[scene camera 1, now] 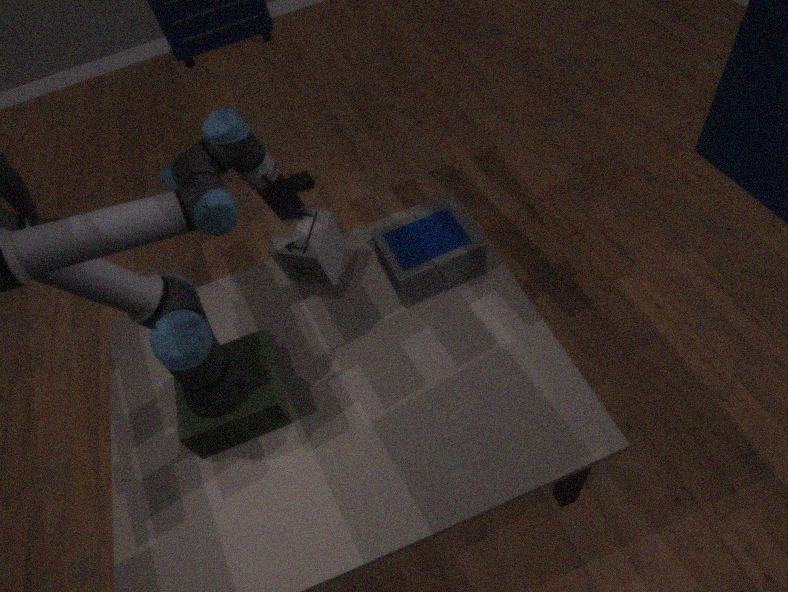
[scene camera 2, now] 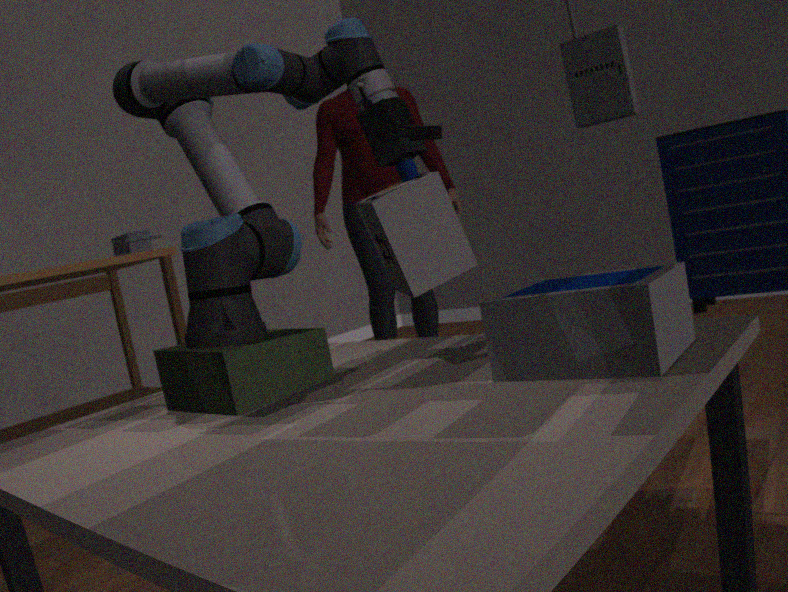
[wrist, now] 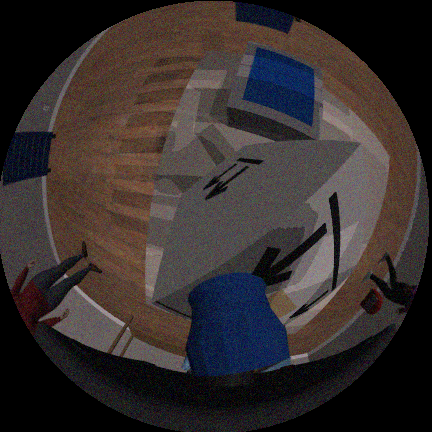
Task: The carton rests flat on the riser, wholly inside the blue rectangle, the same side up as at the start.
Labels:
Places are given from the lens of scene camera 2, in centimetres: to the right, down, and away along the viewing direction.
carton [scene camera 2: 413, 225]: 3, -12, 108
riser [scene camera 2: 629, 323]: 30, 4, 82
The marked spots on the carton and the riser are 40 cm apart.

